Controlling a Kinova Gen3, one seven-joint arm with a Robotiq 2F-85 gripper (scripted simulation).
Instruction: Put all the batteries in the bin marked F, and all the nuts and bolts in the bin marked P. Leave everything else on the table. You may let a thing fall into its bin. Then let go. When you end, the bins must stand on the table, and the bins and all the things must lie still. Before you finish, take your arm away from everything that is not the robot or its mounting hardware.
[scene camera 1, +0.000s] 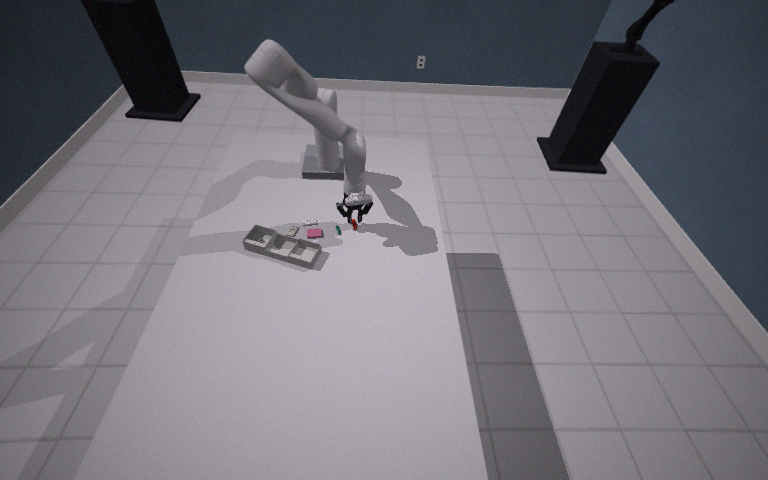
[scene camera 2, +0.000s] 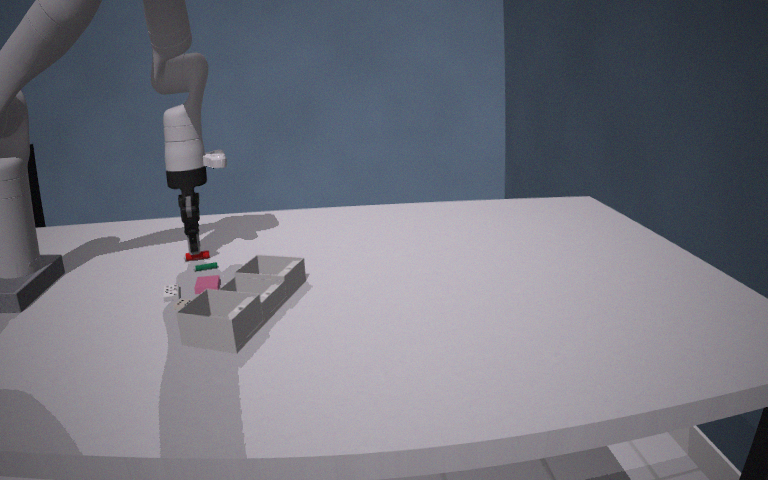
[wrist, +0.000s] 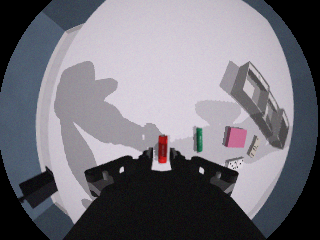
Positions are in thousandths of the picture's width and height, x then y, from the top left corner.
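What I can see is my gripper (scene camera 2: 253, 524), and the same gripper (wrist: 505, 640) is visible to me again in another view.
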